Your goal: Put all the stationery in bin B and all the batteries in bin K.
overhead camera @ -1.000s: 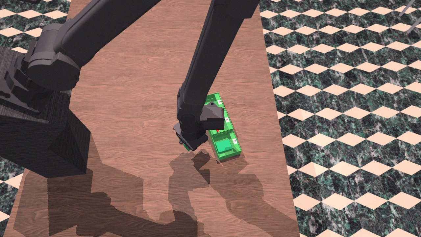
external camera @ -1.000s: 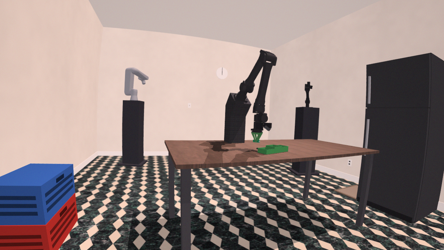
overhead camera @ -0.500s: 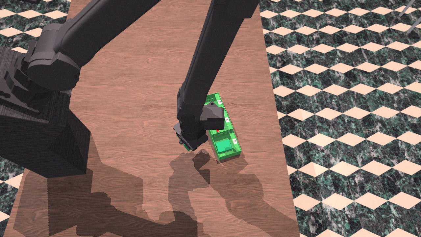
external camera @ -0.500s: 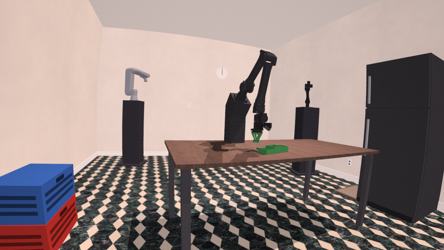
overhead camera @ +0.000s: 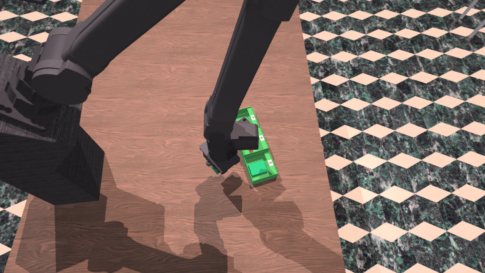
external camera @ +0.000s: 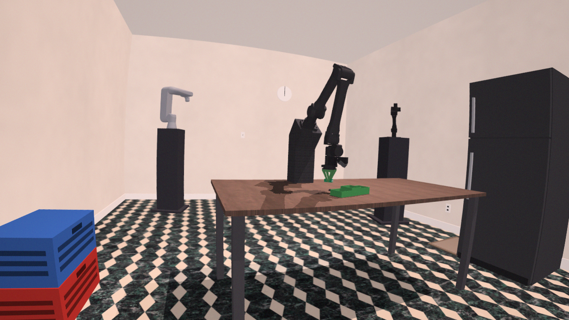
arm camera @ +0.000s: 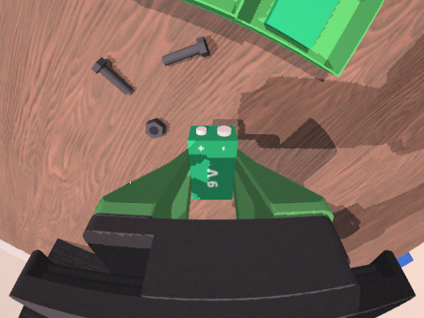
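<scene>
Right now the joined green bins is 110 mm to the left of my hand, 70 mm ahead of it and 50 mm below it. From my hand the other things lie so: green 9V battery 10 mm to the left, 10 mm ahead; then black nut 70 mm below, 50 mm behind, 20 mm to the left; then flat green pad 110 mm ahead, 60 mm below, 40 mm to the left.
</scene>
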